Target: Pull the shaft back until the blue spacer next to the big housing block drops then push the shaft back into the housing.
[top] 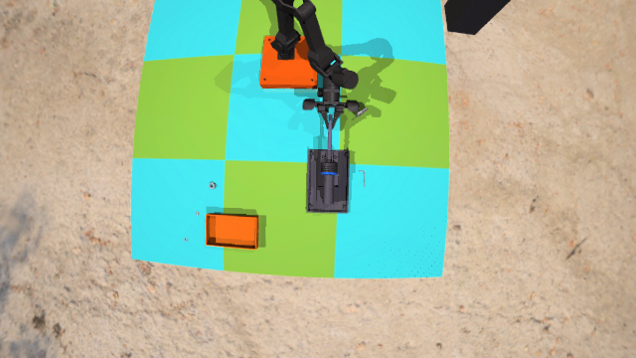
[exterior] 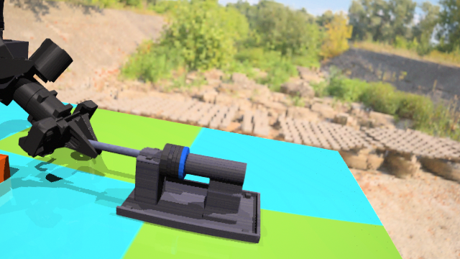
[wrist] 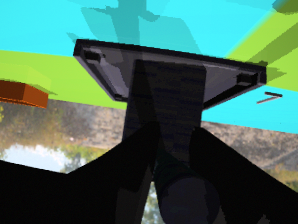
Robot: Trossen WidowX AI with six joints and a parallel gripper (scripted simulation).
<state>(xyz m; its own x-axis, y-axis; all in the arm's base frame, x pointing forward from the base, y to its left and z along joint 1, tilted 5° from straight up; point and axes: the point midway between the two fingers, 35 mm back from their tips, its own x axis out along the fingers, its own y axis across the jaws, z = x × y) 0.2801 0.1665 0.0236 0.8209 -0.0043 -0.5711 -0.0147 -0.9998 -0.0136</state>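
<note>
Right now the shaft is 60 mm ahead of my gripper tip and 20 mm above it. Also, from my gripper tip: blue spacer 160 mm ahead, 20 mm above; black spacer 140 mm ahead, 20 mm above; nut 440 mm to the right, 200 mm ahead, 60 mm below.
</note>
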